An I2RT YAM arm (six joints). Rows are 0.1 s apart.
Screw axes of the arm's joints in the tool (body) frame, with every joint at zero. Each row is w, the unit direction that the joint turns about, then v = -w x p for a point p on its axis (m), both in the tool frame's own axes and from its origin. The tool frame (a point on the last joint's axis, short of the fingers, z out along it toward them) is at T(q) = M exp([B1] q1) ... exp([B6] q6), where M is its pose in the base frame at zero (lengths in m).
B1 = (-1, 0, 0, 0.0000, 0.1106, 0.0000)
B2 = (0, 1, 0, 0.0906, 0.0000, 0.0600)
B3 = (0, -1, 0, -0.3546, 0.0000, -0.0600)
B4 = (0, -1, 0, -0.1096, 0.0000, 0.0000)
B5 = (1, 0, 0, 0.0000, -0.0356, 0.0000)
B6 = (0, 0, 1, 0.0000, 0.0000, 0.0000)
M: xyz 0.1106 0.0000 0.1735 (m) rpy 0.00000 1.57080 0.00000 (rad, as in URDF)
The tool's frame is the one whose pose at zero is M.
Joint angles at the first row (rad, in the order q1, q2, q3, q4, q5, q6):
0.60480 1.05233 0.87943 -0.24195 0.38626 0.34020
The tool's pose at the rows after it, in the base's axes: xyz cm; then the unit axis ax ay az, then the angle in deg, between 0 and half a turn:
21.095 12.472 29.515 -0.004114 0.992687 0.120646 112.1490
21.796 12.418 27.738 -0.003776 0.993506 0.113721 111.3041
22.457 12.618 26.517 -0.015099 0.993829 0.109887 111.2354
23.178 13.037 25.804 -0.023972 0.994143 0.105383 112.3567
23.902 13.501 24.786 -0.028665 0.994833 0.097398 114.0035
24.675 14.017 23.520 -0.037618 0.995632 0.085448 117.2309
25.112 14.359 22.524 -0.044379 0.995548 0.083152 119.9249
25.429 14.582 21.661 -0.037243 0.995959 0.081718 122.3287
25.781 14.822 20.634 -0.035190 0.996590 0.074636 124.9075
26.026 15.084 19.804 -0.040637 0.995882 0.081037 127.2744
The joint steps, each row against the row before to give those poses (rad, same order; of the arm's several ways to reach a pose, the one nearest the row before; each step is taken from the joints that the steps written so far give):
-0.01724 0.01986 -0.08341 0.12395 -0.00848 -0.01462
-0.01766 0.03032 -0.06048 0.10432 -0.00259 -0.01888
-0.00910 0.03888 -0.02862 0.06954 -0.01378 -0.02292
-0.00238 0.04631 0.00631 0.01935 -0.01040 -0.00780
0.00008 0.05305 0.00448 0.01589 -0.00228 0.00033
-0.00010 0.06270 0.01473 -0.01391 -0.00921 0.00248
-0.00003 0.04224 0.00780 -0.01268 -0.01765 0.00728
0.00005 0.03450 0.00678 -0.01593 -0.00583 0.02675
0.00015 0.04077 0.00739 -0.01574 -0.00368 0.01610
-0.00019 0.03233 0.00487 -0.00736 -0.02884 0.00983

